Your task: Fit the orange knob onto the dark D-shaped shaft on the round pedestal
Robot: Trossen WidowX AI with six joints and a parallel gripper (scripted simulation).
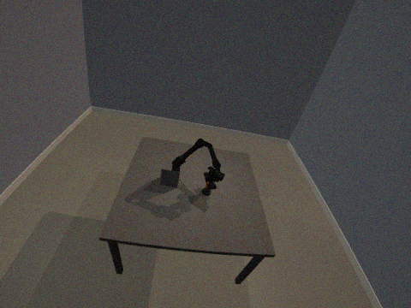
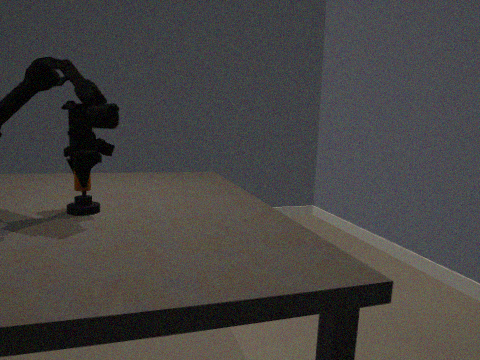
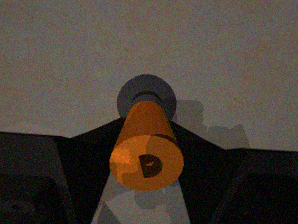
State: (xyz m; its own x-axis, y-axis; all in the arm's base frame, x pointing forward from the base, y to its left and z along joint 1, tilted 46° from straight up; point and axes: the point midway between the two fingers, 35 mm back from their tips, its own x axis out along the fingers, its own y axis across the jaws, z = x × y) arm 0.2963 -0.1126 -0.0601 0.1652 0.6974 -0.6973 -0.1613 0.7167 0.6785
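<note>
The orange knob lies 20 mm above my gripper tip. Also, from my gripper tip: dark pedestal: 40 mm below.
</note>
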